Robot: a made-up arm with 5 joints.
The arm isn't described. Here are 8 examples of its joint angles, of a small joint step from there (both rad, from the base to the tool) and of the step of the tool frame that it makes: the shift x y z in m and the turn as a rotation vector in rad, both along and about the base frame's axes.
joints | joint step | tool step
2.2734 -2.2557 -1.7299 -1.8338 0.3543 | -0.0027 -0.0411 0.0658 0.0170 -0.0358 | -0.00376 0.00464 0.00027 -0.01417 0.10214 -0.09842
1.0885 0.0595 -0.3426 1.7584 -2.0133 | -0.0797 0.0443 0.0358 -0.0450 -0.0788 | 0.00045 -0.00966 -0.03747 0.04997 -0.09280 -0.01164
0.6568 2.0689 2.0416 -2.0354 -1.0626 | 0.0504 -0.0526 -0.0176 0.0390 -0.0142 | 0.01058 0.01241 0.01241 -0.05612 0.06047 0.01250
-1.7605 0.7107 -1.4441 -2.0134 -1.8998 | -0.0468 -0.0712 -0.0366 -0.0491 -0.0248 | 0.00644 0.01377 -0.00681 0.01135 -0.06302 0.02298
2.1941 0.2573 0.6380 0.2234 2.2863 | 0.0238 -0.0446 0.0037 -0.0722 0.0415 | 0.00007 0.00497 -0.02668 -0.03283 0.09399 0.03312
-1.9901 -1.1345 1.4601 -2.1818 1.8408 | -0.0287 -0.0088 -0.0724 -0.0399 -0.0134 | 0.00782 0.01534 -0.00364 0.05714 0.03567 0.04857
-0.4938 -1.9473 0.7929 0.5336 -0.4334 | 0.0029 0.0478 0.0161 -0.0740 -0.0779 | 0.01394 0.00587 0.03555 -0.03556 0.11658 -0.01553
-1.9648 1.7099 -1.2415 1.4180 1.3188 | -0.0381 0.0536 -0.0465 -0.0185 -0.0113 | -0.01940 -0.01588 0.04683 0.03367 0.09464 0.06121
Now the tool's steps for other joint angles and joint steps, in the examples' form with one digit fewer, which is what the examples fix.
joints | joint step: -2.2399 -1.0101 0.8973 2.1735 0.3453 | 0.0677 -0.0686 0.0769 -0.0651 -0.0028
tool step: -0.0267 0.0163 -0.0123 -0.0072 -0.1297 -0.0651
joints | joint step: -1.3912 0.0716 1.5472 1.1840 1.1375 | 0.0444 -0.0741 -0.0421 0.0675 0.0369
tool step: -0.0090 0.0174 -0.0461 -0.1127 -0.0668 0.0061
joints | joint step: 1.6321 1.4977 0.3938 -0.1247 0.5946 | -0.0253 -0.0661 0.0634 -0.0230 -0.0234
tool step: 0.0531 -0.0046 -0.0388 0.0172 0.1341 0.0252
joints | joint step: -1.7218 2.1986 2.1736 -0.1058 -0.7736 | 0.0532 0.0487 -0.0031 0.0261 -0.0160
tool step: 0.0040 0.0064 -0.0175 -0.0359 0.0468 0.0313
